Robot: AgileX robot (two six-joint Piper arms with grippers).
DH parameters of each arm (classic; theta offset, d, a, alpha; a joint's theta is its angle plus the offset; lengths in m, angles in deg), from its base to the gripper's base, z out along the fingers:
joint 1: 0 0.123 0 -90
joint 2: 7.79 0 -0.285 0
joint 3: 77.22 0 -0.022 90
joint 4: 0 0.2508 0 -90
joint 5: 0 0 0.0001 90
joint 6: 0 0.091 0 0
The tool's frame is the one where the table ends.
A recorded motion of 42 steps. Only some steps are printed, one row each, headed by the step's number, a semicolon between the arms.
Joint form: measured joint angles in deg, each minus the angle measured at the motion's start. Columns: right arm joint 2, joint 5, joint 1, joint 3, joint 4, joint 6; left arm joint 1, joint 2, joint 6, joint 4, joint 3, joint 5.
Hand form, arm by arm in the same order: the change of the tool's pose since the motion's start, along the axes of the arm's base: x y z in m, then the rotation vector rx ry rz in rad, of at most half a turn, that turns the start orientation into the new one. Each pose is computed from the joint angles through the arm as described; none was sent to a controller.
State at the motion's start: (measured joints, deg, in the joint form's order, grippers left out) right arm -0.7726 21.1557 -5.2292 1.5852 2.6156 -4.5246; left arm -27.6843 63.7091 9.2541 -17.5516 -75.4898 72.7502
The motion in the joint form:
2: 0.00 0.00 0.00 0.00 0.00 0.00; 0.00 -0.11 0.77 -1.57 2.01 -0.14
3: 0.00 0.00 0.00 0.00 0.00 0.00; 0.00 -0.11 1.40 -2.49 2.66 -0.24
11: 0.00 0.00 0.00 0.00 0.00 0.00; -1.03 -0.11 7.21 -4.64 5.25 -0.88
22: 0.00 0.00 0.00 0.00 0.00 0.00; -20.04 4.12 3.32 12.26 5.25 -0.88
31: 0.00 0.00 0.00 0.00 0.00 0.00; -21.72 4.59 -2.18 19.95 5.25 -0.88
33: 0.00 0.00 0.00 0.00 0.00 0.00; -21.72 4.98 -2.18 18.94 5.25 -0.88
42: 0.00 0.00 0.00 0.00 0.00 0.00; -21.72 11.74 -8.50 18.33 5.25 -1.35
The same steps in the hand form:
2: 0.0000 0.0000 0.0000 0.0000 0.0000 0.0000; -0.0010 -0.0020 -0.0087 -0.0047 0.0328 -0.0174
3: 0.0000 0.0000 0.0000 0.0000 0.0000 0.0000; -0.0015 -0.0032 -0.0114 -0.0106 0.0429 -0.0296
11: 0.0000 0.0000 0.0000 0.0000 0.0000 0.0000; -0.0042 -0.0090 -0.0227 0.0031 0.0374 -0.1327
22: 0.0000 0.0000 0.0000 0.0000 0.0000 0.0000; -0.0206 -0.0509 -0.0437 0.2728 -0.0371 -0.3491
31: 0.0000 0.0000 0.0000 0.0000 0.0000 0.0000; -0.0153 -0.0490 -0.0458 0.3521 -0.0760 -0.2684
33: 0.0000 0.0000 0.0000 0.0000 0.0000 0.0000; -0.0153 -0.0512 -0.0473 0.3435 -0.0597 -0.2733
42: 0.0000 0.0000 0.0000 0.0000 0.0000 0.0000; 0.0022 -0.0731 -0.0744 0.3781 0.0715 -0.1923

